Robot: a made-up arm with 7 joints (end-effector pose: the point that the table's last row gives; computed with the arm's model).
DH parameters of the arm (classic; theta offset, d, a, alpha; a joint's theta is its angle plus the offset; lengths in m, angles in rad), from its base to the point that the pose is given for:
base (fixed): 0 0.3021 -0.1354 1.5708
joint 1: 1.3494 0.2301 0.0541 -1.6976
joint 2: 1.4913 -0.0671 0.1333 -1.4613
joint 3: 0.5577 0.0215 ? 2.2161
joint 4: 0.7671 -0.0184 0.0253 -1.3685
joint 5: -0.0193 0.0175 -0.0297 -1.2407
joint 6: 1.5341 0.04 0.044 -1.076
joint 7: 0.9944 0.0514 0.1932 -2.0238
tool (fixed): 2.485 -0.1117 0 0
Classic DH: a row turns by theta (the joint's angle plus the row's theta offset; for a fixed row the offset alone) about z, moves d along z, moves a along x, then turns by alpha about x.
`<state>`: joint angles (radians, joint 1 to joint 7).
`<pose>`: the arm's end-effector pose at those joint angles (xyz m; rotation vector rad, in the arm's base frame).
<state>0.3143 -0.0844 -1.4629 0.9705 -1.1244 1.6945 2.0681</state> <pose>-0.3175 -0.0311 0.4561 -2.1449 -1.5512 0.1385</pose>
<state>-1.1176 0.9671 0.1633 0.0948 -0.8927 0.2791 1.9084</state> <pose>-0.2410 -0.1735 0.0757 -1.8859 -0.1268 1.8094</pose>
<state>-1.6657 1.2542 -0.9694 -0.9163 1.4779 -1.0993 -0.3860</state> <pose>-0.5809 -0.1528 0.2541 -0.7697 -0.8178 -1.0197</pose>
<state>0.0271 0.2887 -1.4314 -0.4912 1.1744 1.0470 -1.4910</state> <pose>-0.0752 -0.0285 0.3663 -0.7803 0.4353 2.0420</pose>
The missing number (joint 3, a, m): 0.355
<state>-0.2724 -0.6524 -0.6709 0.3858 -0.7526 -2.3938 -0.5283</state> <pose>-0.1822 0.1645 0.6012 0.2431 0.9434 -0.3806</pose>
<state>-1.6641 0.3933 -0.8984 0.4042 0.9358 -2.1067 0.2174</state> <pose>-0.4735 0.2018 0.4255 -1.2649 0.7975 -0.6008</pose>
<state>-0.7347 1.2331 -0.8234 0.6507 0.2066 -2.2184 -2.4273</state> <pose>-0.3007 -0.2236 -0.0812 0.2173 -0.2262 1.8455</pose>
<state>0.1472 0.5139 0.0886 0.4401 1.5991 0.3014 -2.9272</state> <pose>0.0435 -0.0238 0.2852 0.3053 1.5216 0.2452</pose>
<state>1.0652 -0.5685 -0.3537 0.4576 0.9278 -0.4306 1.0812</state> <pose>-0.4114 0.1741 0.7964 2.7262 0.6694 -0.0670</pose>
